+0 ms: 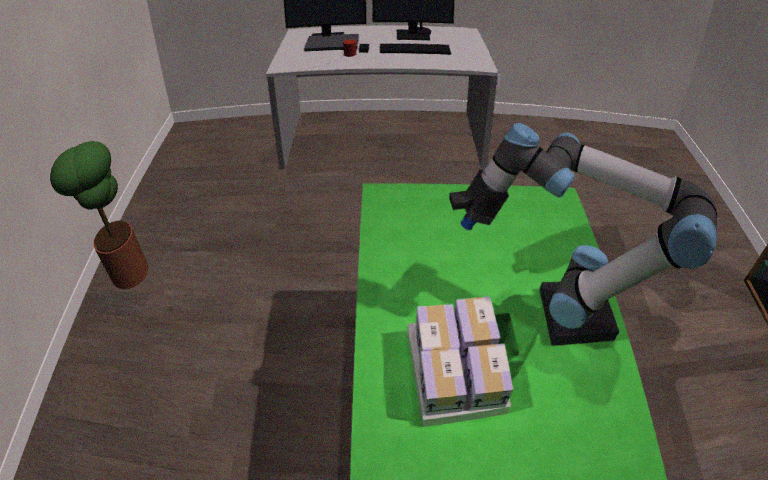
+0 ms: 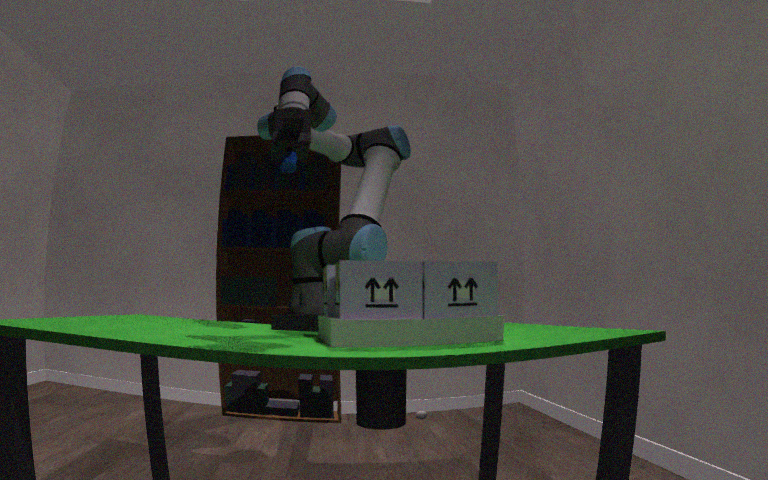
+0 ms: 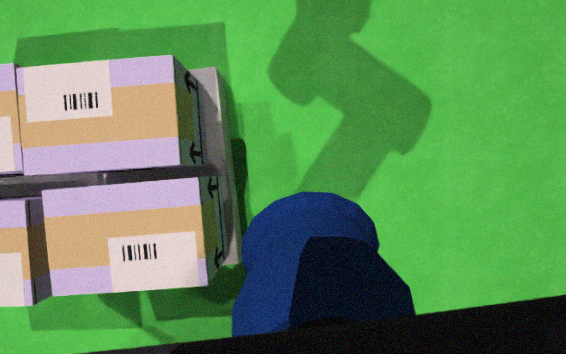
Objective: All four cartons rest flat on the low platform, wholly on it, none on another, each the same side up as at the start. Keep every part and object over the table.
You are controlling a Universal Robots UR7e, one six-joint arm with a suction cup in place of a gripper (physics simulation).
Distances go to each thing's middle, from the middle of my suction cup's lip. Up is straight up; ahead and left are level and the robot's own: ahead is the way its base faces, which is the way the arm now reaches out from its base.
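My suction cup has its place relative to the low platform (image 1: 431,420): it is 33 cm above the platform, 24 cm to the right of it and 4 cm short of it.
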